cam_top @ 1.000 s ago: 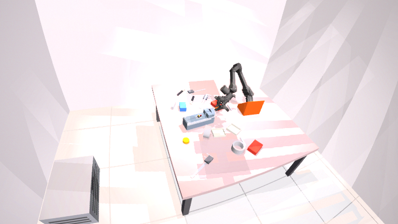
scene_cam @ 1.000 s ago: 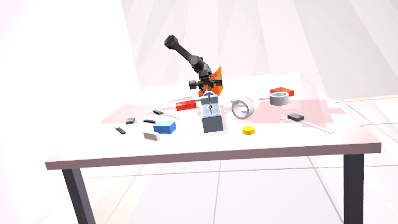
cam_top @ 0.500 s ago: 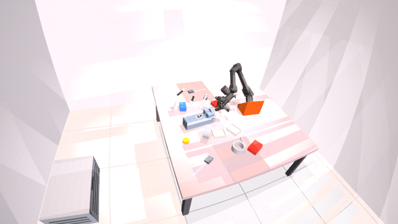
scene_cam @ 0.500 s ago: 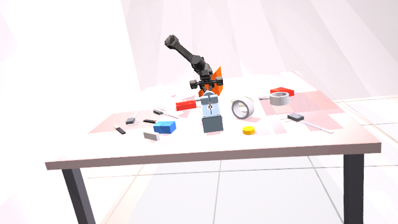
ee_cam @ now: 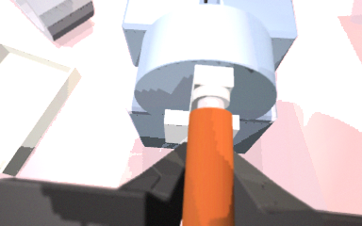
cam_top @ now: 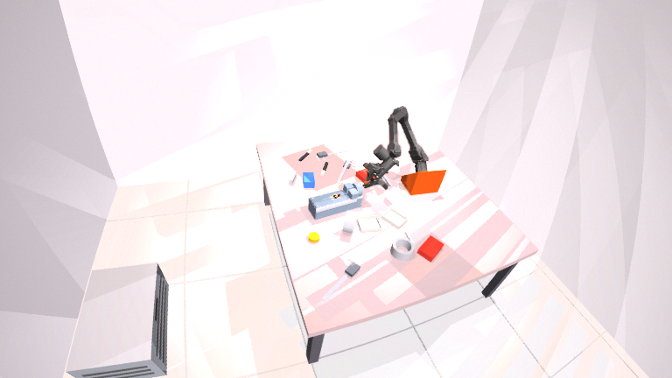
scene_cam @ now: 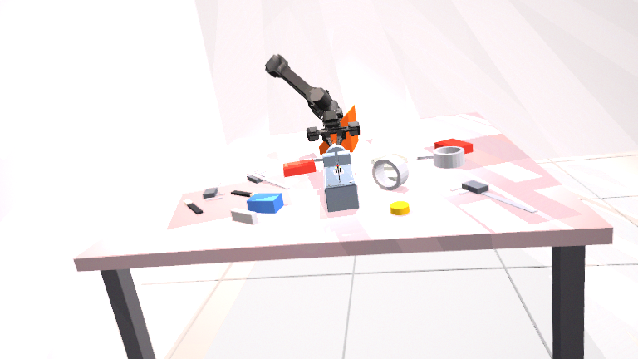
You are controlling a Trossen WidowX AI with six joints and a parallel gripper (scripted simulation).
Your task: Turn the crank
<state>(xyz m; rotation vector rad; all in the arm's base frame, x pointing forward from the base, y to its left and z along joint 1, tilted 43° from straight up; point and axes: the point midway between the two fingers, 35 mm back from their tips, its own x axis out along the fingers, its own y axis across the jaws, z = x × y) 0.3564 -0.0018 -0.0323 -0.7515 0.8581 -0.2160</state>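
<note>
The orange handle is 2 cm behind my gripper tip and 3 cm above it. Round my gripper tip: red pointer: 14 cm ahead, 2 cm to the left, 1 cm below; then yellow disc: 32 cm ahead, 20 cm to the left, 8 cm below; then blue block: 23 cm ahead, 20 cm to the right, 7 cm below.
</note>
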